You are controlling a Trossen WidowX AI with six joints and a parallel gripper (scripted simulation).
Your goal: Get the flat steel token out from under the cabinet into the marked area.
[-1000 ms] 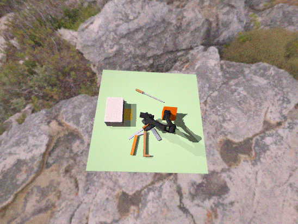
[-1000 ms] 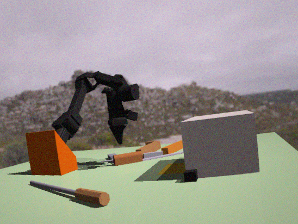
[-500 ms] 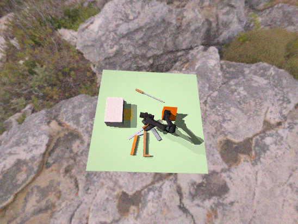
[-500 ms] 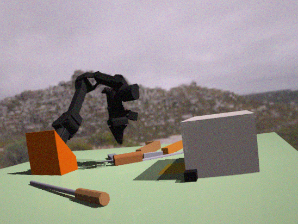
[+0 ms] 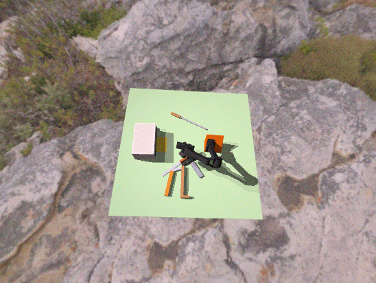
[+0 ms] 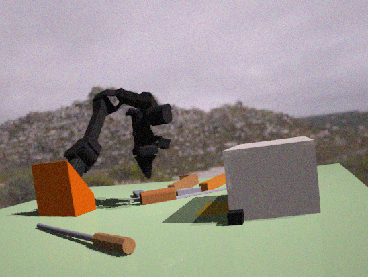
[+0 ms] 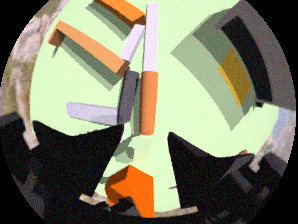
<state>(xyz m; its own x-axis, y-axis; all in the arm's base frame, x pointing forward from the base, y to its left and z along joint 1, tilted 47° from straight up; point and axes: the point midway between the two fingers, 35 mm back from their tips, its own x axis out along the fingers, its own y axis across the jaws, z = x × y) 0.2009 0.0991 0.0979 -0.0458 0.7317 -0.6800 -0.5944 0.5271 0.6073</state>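
Now: gripper tip 10 cm to the right of the grey bar, 10 cm past it and 7 cm above it. Also, from my gripper tip: grey token (42 cm ahead, 8 cm below, 6 cm to the right); then orange bar (26 cm to the left, 13 cm ahead, 7 cm below).
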